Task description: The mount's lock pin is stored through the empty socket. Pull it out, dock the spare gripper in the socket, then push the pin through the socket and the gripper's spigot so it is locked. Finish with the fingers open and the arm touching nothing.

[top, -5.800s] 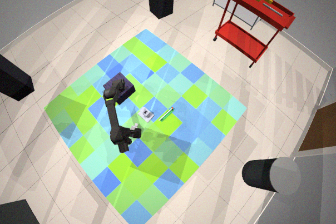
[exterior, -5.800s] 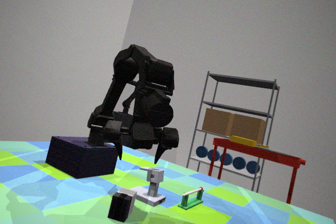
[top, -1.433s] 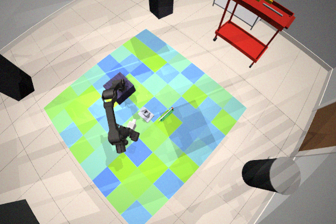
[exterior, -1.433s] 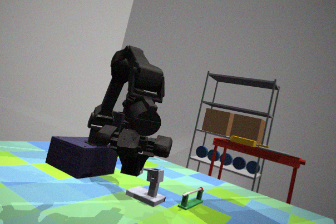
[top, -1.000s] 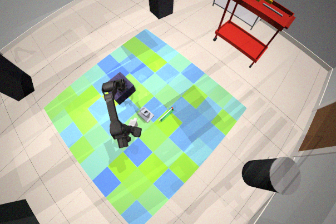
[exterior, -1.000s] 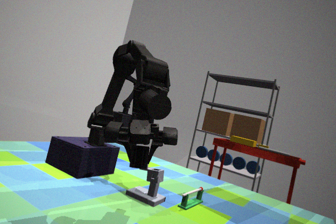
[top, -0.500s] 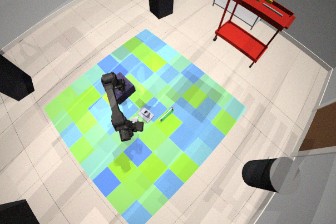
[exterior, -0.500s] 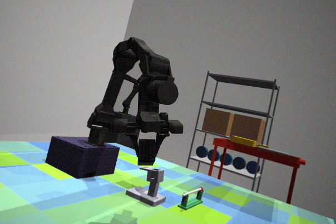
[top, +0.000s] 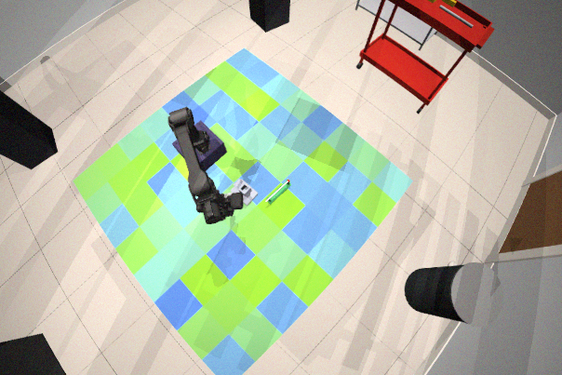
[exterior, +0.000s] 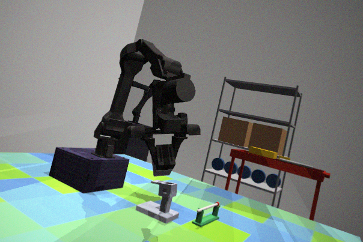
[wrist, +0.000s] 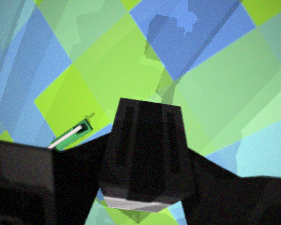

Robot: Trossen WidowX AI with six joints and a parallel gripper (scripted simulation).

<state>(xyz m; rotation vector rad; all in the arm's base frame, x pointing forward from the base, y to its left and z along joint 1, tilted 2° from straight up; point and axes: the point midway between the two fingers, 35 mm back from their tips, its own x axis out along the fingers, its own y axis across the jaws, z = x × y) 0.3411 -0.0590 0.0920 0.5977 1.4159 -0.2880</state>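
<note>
Right now my gripper tip is 70 mm past the grey mount, 110 mm to the right of it and 120 mm above it. Round my gripper tip: spare gripper 20 mm behind, 20 mm to the left; green cradle 20 mm ahead, 240 mm to the left, 150 mm below.
</note>
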